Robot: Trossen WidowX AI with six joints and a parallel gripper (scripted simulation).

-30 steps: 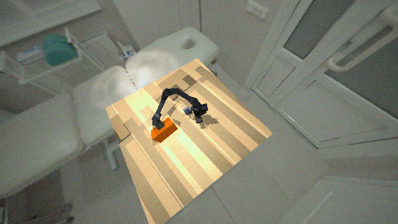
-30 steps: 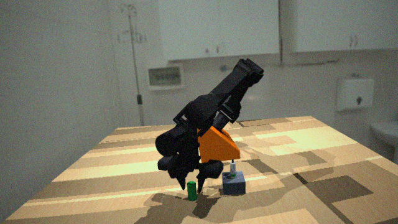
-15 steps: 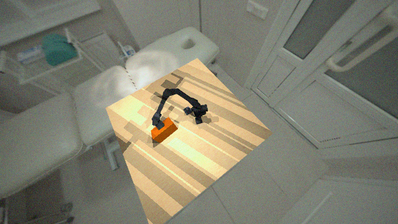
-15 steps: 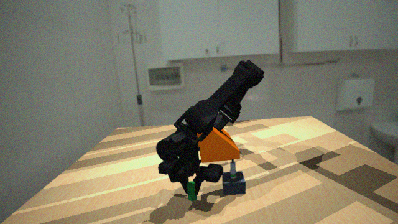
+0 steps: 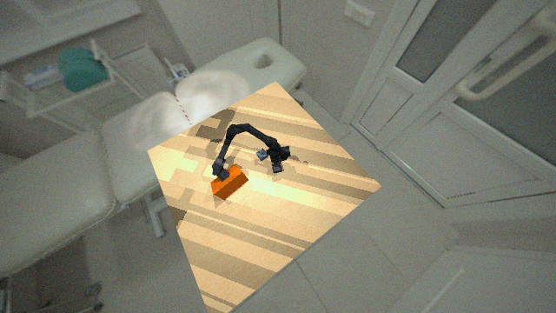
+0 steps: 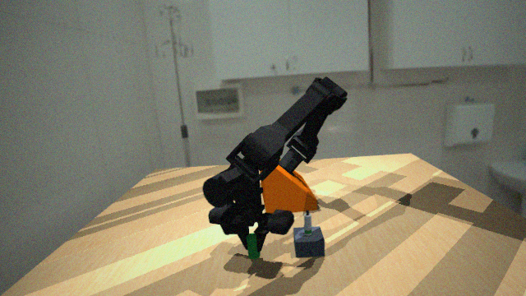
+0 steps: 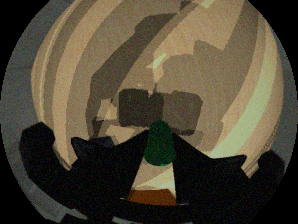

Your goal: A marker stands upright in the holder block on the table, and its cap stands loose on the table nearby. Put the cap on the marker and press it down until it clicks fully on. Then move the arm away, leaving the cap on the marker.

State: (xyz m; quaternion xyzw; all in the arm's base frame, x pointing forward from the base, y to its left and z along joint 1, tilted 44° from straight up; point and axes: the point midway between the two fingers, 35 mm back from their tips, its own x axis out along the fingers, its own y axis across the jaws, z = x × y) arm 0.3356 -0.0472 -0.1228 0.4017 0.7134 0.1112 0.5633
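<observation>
Right now the grey-blue holder block is 130 mm to the left of my gripper tip, 30 mm behind it and 10 mm below it. The rest, counted from my gripper tip: green cap: 10 mm above.
</observation>
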